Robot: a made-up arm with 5 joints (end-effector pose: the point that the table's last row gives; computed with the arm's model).
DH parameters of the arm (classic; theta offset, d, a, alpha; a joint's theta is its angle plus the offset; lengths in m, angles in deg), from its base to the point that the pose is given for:
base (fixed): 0 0 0 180
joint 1: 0 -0.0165 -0.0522 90
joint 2: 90 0.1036 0.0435 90
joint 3: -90 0.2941 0.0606 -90
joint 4: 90 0.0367 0.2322 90
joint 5: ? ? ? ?
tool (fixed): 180 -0.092 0 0
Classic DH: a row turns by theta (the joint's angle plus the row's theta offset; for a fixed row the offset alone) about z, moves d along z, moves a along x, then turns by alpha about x.
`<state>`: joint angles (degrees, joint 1 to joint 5).
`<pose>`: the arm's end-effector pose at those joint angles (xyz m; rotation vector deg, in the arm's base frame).
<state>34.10 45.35 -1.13 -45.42 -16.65</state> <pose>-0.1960 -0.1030 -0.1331 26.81 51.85 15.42</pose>
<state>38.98 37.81 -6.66 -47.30 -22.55</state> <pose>-0.1789 -0.1307 -0.1087 19.24 54.21 14.51</pose>
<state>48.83 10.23 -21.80 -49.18 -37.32</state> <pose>-0.1526 -0.1640 0.0177 -7.30 60.31 0.05</pose>
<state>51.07 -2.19 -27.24 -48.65 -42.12</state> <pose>-0.1544 -0.1449 0.0726 -17.63 61.14 -10.03</pose>
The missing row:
joint 5: 0 0.0059 0.0702 90
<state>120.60 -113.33 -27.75 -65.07 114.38</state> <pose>0.0013 0.1540 0.2528 -117.76 -33.44 66.01</pose>
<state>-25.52 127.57 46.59 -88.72 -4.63</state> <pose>-0.4656 -0.2906 0.0262 79.79 87.66 23.83</pose>
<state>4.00 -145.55 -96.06 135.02 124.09</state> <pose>-0.3178 0.0802 0.2806 19.69 -39.50 81.52</pose>
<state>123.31 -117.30 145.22 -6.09 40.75</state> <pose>0.2823 -0.0524 0.0656 11.49 -108.35 38.23</pose>
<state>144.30 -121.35 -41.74 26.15 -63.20</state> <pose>0.0483 -0.1597 0.0589 71.39 63.25 140.29</pose>
